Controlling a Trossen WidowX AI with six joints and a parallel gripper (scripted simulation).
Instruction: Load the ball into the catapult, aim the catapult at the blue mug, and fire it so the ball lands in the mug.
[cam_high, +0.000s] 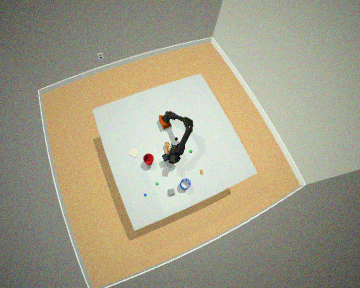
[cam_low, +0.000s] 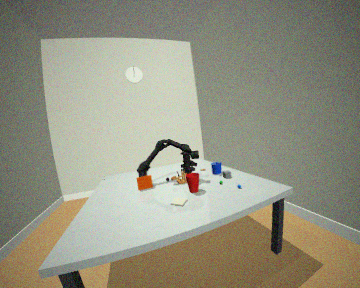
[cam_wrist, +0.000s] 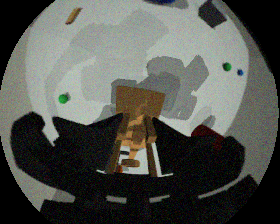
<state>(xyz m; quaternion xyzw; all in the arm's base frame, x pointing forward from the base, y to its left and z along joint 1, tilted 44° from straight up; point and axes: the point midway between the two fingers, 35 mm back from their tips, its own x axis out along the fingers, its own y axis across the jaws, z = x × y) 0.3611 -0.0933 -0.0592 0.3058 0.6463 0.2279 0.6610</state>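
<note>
Now: the dark ball 150 mm behind my gripper tip, 130 mm to the left of it and 20 mm below it. Round my gripper tip: wooden catapult (60 mm behind, 30 mm to the left, 20 mm above); then blue mug (280 mm ahead, 30 mm to the right); then red cup (70 mm behind, 210 mm to the right).
</note>
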